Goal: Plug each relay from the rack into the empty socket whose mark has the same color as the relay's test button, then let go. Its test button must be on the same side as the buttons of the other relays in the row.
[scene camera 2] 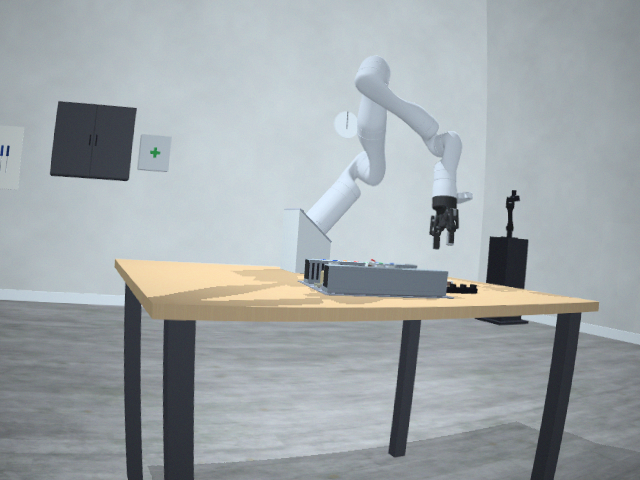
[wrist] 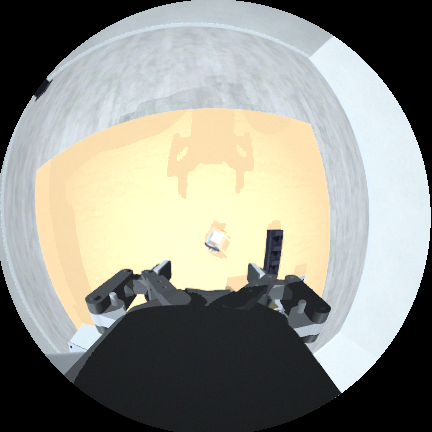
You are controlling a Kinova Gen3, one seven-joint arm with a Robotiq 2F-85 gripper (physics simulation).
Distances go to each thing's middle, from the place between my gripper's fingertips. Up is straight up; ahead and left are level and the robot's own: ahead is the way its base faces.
Scene:
My gripper is now 150 mm short of the black relay rack [wrist: 273,243], 50 mm to the left of it and 100 mm above it.

